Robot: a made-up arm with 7 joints.
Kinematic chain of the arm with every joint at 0, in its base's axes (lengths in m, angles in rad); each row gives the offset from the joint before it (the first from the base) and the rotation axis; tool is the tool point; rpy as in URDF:
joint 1: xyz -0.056 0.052 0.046 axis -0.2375 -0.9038 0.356
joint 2: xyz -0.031 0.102 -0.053 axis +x
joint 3: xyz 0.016 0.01 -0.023 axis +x
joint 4: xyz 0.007 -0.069 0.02 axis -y
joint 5: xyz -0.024 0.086 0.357 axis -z
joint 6: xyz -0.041 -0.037 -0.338 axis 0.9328 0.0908 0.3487
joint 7: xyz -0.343 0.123 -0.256 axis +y
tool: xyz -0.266 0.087 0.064 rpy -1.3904 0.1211 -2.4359
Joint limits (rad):
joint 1: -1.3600..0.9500
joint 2: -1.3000..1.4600
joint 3: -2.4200..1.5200
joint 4: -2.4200..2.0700
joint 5: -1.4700..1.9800
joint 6: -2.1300..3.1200
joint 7: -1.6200..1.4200
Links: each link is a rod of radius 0.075 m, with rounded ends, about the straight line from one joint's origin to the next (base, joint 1, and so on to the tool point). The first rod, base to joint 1, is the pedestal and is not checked.
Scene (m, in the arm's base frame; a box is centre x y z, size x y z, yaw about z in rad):
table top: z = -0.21
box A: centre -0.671 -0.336 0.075 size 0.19 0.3 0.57 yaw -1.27
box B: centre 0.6 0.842 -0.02 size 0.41 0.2 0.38 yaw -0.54
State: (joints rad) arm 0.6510 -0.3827 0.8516 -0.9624 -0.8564 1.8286 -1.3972
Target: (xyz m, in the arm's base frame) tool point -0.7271 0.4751 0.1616
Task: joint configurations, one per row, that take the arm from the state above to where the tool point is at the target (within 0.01 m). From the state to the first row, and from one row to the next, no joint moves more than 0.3 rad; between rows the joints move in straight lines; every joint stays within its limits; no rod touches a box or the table.
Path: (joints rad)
1: 0.7507 -0.6623 0.7550 -1.2478 -0.8640 1.8690 -1.2963
2: 0.8503 -0.9419 0.6583 -1.5331 -0.8716 1.9095 -1.1954
3: 0.9500 -1.2215 0.5617 -1.8185 -0.8793 1.9499 -1.0946
4: 0.8410 -1.1103 0.4778 -1.5327 -0.6503 1.8624 -1.1407
5: 0.7319 -0.9991 0.3939 -1.2469 -0.4214 1.7750 -1.1868
6: 0.6229 -0.8879 0.3100 -0.9611 -0.1925 1.6876 -1.2329

